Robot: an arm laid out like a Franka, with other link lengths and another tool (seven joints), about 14 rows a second.
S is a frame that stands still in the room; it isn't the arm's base.
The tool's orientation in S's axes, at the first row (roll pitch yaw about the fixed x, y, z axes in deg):
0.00, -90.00, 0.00
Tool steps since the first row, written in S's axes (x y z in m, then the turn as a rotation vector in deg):
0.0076, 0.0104, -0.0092, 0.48, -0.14, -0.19
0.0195, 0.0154, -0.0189, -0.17, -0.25, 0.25
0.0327, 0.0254, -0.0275, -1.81, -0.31, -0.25
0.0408, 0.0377, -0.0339, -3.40, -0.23, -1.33
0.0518, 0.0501, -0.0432, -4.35, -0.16, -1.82
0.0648, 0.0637, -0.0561, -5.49, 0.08, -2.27
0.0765, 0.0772, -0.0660, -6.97, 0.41, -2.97
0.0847, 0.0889, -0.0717, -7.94, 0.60, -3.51
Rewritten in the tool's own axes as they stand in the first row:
-0.0092, 0.0104, -0.0076, -0.19, -0.14, -0.48
-0.0189, 0.0154, -0.0195, 0.25, -0.25, 0.17
-0.0275, 0.0254, -0.0327, -0.25, -0.31, 1.81
-0.0339, 0.0377, -0.0408, -1.33, -0.23, 3.40
-0.0432, 0.0501, -0.0518, -1.82, -0.16, 4.35
-0.0561, 0.0637, -0.0648, -2.27, 0.08, 5.49
-0.0660, 0.0772, -0.0765, -2.97, 0.41, 6.97
-0.0717, 0.0889, -0.0847, -3.51, 0.60, 7.94

